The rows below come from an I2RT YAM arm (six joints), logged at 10 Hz.
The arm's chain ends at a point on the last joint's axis. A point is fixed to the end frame.
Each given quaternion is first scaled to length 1.
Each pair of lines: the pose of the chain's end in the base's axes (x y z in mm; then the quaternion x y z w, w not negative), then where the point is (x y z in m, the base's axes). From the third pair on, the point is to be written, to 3 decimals.
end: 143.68 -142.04 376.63 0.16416 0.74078 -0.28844 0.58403
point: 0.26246 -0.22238 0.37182
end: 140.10 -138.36 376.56 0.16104 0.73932 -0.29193 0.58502
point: 0.25893 -0.21867 0.37258
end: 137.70 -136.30 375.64 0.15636 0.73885 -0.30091 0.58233
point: 0.256 -0.217 0.372
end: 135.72 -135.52 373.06 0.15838 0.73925 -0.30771 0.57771
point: 0.253 -0.218 0.369
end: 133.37 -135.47 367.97 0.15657 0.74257 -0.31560 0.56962
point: 0.250 -0.219 0.362
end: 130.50 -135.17 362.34 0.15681 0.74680 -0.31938 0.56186
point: 0.246 -0.220 0.355
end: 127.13 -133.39 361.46 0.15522 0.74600 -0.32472 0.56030
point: 0.242 -0.219 0.354
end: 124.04 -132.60 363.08 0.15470 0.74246 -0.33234 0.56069
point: 0.238 -0.219 0.357
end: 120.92 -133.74 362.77 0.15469 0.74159 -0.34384 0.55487
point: 0.234 -0.222 0.357
